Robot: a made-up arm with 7 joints.
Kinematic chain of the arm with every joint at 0, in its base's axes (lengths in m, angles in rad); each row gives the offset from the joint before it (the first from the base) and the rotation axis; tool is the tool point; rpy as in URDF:
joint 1: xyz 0 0 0 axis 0.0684 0.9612 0.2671
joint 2: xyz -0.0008 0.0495 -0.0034 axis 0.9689 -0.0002 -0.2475
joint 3: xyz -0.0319 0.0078 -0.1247 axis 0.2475 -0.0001 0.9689
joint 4: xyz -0.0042 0 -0.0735 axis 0.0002 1 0
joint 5: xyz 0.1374 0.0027 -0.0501 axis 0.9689 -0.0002 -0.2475
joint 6: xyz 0.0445 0 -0.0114 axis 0.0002 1 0
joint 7: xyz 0.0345 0 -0.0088 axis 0.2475 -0.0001 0.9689
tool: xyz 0 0 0 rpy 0 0.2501 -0.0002
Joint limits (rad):
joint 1: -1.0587..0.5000
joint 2: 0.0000..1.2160
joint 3: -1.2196..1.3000
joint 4: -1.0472..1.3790
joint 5: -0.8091..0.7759
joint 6: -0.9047..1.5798
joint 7: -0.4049..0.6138
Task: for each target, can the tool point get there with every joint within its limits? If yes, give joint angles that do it. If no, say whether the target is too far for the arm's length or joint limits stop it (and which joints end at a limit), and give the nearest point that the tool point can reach.
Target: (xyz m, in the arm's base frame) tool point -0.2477 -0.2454 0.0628
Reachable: no: joint limits stop it (at a limit: joint 1, joint 2, joint 3, joint 5, joint 6) | nearest point -0.0290 -0.1227 -0.1207 | short by 0.311 m
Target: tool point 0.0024 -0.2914 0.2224
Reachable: no: joint limits stop it (at a limit: joint 1, joint 2) | nearest point 0.0862 -0.1256 0.0268 | short by 0.270 m
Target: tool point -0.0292 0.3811 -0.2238
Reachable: yes | joints 0.2767 0.6288 0.8854 0.6174 -0.2236 0.4838 0.5104
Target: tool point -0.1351 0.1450 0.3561
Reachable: no: joint limits stop it (at a limit: joint 1, joint 2) | nearest point -0.0161 0.1860 0.1705 | short by 0.224 m
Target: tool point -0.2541 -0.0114 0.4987
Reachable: no: too far | nearest point -0.0163 0.1465 0.1571 | short by 0.445 m
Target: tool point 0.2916 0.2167 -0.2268
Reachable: yes | joints -0.7564 0.3550 0.5301 0.7355 0.5179 1.2080 0.1425
